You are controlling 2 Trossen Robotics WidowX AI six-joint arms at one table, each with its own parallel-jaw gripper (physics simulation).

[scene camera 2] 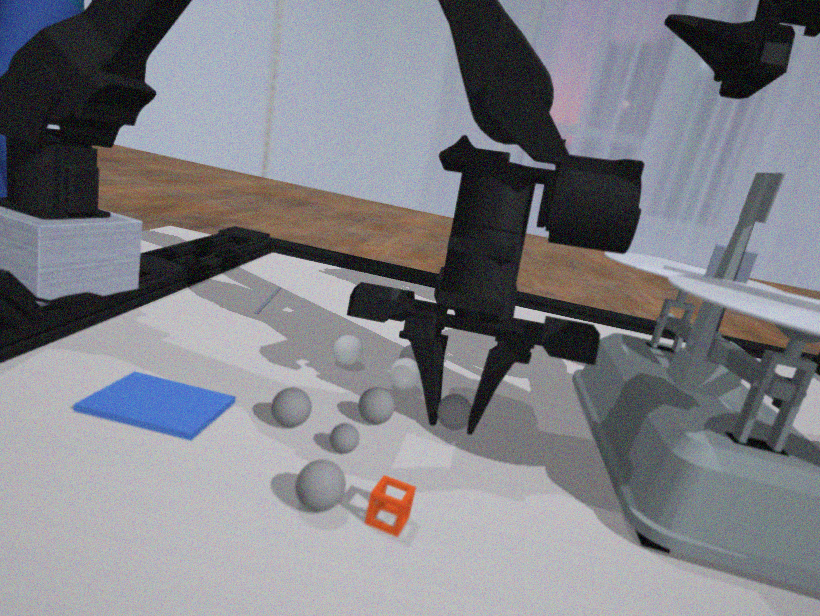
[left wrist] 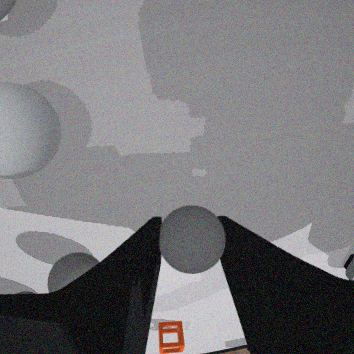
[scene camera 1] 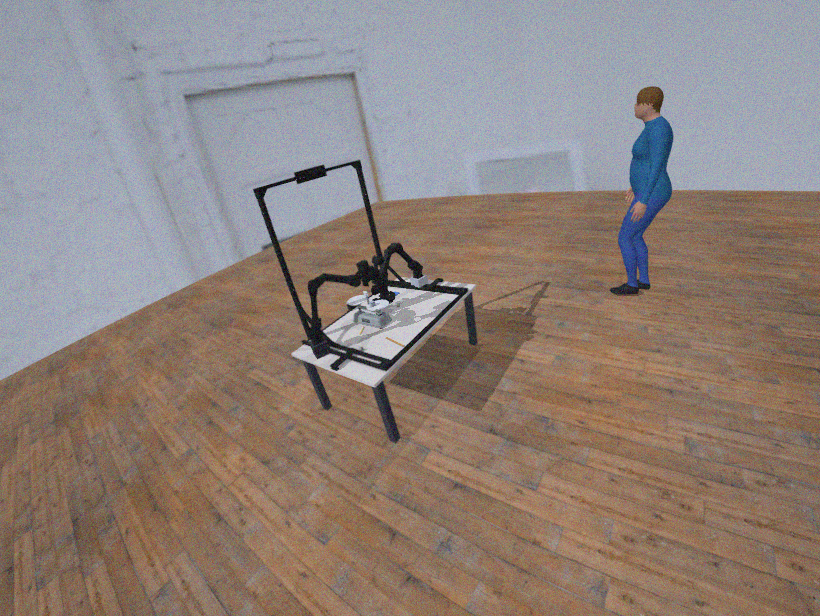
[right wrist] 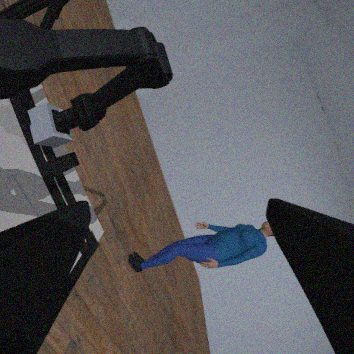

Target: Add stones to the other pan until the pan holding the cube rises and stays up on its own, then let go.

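Seen in the pictures: left gripper, between the fingertips: [scene camera 2: 451, 429] [left wrist: 188, 224]; right gripper, between the fingertips: [scene camera 1: 384, 265] [right wrist: 179, 208]; left arm's base, origin of its link: [scene camera 2: 52, 210] [scene camera 1: 418, 276] [right wrist: 60, 121]; right arm's base, origin of its link: [scene camera 1: 318, 341].
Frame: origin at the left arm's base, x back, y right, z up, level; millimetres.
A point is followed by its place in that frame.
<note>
My left gripper [scene camera 2: 452, 424] @[y -26, x -392, z -86 mm] [left wrist: 188, 224] @[y -26, x -392, z -86 mm] is shut on a dark grey stone [scene camera 2: 454, 409] @[y -19, x -392, z -66 mm] [left wrist: 192, 242] @[y -40, x -388, z -63 mm], above the table to the left of the scale [scene camera 2: 742, 490] @[y 16, x -574, z -37 mm] [scene camera 1: 372, 318] @[y -187, x -594, z -25 mm] in scene camera 2. Loose round stones lie farther left: two pale ones [scene camera 2: 348, 350] @[y -72, x -273, z -70 mm] [scene camera 2: 403, 373] @[y -60, x -333, z -69 mm] and several grey ones, such as a large one [scene camera 2: 320, 484] @[y 127, x -359, z -66 mm] and a small one [scene camera 2: 344, 437] @[y 64, x -341, z -73 mm]. The scale's near pan [scene camera 2: 782, 306] @[y -12, x -566, z 68 mm] is cut off by the picture edge. A blue-grey block [scene camera 2: 746, 261] @[y -166, x -570, z 79 mm] shows partly behind the upright; its seat is hidden. My right gripper [right wrist: 179, 208] @[y -256, x -448, z 312 mm] is open and empty, raised high.
An orange open-frame cube [scene camera 2: 391, 505] @[y 114, x -397, z -70 mm] [left wrist: 171, 337] lies beside the large stone. A flat blue pad [scene camera 2: 155, 405] @[y 93, x -213, z -83 mm] lies at the left in scene camera 2. A black rail [scene camera 2: 324, 257] @[y -435, x -41, z -79 mm] borders the table. A person [scene camera 1: 650, 165] [right wrist: 225, 247] stands beyond the table.
</note>
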